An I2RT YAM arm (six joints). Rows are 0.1 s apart.
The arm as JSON. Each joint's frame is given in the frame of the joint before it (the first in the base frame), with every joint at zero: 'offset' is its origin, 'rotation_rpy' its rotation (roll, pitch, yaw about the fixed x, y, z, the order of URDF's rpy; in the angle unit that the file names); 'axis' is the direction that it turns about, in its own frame. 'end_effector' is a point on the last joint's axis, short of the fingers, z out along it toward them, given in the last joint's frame.
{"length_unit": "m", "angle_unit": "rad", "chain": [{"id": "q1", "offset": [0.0, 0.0, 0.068], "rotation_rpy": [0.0, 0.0, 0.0], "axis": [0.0, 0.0, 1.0]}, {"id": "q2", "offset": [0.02, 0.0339, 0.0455], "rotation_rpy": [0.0, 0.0, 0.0], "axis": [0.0, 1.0, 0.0]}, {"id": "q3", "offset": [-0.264, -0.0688, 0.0], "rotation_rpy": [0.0, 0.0, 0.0], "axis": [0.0, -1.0, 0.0]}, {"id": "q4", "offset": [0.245, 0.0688, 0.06], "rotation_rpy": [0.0, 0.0, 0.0], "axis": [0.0, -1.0, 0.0]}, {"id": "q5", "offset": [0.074, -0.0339, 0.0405], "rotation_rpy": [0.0, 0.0, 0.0], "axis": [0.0, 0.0, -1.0]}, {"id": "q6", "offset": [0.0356, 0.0, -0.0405], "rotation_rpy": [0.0, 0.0, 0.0], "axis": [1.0, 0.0, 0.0]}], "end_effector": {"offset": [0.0, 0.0, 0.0], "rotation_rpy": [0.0, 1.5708, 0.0]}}
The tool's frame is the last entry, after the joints.
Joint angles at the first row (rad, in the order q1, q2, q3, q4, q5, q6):
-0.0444 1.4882 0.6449 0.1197 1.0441 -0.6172
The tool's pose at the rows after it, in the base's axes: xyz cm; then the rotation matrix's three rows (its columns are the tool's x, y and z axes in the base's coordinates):
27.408 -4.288 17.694; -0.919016 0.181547 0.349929; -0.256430 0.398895 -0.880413; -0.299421 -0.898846 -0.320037
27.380 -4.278 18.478; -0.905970 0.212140 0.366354; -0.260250 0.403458 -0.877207; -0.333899 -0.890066 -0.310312
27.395 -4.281 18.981; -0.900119 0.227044 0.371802; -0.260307 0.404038 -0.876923; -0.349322 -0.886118 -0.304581
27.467 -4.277 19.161; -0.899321 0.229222 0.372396; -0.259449 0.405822 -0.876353; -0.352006 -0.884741 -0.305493
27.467 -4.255 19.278; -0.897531 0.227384 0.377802; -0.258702 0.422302 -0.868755; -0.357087 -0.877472 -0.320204
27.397 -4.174 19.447; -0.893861 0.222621 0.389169; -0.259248 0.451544 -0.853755; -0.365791 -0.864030 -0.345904
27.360 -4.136 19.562; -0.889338 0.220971 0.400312; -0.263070 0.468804 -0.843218; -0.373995 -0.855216 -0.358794
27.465 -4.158 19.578; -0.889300 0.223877 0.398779; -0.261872 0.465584 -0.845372; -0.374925 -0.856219 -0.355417
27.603 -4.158 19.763; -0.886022 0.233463 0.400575; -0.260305 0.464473 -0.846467; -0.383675 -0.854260 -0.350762
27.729 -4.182 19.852; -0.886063 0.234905 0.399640; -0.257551 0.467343 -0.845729; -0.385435 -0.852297 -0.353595
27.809 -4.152 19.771; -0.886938 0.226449 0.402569; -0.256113 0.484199 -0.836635; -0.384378 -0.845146 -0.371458
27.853 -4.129 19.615; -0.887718 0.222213 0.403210; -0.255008 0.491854 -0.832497; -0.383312 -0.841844 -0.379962
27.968 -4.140 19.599; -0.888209 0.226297 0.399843; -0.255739 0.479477 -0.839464; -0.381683 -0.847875 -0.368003
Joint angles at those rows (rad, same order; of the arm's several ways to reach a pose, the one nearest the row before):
-0.0441 1.4782 0.6450 0.1440 1.0434 -0.6305
-0.0443 1.4535 0.6493 0.1502 1.0355 -0.6290
-0.0444 1.4405 0.6565 0.1455 1.0344 -0.6274
-0.0442 1.4389 0.6639 0.1355 1.0334 -0.6236
-0.0445 1.4347 0.6726 0.1061 1.0181 -0.6044
-0.0436 1.4254 0.6836 0.0598 0.9899 -0.5740
-0.0437 1.4189 0.6870 0.0442 0.9701 -0.5630
-0.0441 1.4232 0.6899 0.0490 0.9737 -0.5645
-0.0437 1.4244 0.6963 0.0519 0.9758 -0.5622
-0.0445 1.4280 0.7048 0.0427 0.9740 -0.5562
-0.0445 1.4327 0.7135 0.0174 0.9578 -0.5390
-0.0441 1.4380 0.7150 0.0101 0.9509 -0.5304
-0.0434 1.4436 0.7142 0.0282 0.9638 -0.5415

